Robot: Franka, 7 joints.
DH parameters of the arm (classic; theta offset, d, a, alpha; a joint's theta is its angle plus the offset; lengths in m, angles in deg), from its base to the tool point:
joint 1: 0 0.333 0 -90
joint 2: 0 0 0 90
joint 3: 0 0.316 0.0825 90
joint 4: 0 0 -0.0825 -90
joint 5: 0 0.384 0 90
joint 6: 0 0 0.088 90
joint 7: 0 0.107 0 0
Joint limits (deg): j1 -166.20..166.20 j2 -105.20..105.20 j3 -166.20..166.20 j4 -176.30..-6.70 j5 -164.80..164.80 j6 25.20..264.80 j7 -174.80..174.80
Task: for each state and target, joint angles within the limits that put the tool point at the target. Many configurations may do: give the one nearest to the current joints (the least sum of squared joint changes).
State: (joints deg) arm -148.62 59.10 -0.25 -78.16 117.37 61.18 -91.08
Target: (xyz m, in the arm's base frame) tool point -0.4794 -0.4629 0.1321
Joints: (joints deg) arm -146.89 63.49 0.24 -84.31 115.04 59.62 -91.08
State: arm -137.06 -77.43 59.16 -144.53 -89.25 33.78 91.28
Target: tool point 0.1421 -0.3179 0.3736
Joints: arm -157.07 -76.19 107.06 -153.29 -88.58 46.87 91.28
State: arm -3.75 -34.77 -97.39 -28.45 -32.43 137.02 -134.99
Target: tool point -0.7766 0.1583 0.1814
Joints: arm -36.36 -75.82 -130.47 -52.11 -33.65 117.78 -134.99
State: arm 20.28 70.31 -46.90 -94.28 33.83 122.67 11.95
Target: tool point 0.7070 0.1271 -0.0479
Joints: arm 31.81 86.87 -33.15 -59.24 34.80 135.95 11.95
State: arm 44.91 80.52 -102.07 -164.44 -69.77 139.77 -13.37
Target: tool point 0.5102 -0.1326 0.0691
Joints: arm 58.68 84.54 -63.68 -121.14 -68.06 151.59 -13.37
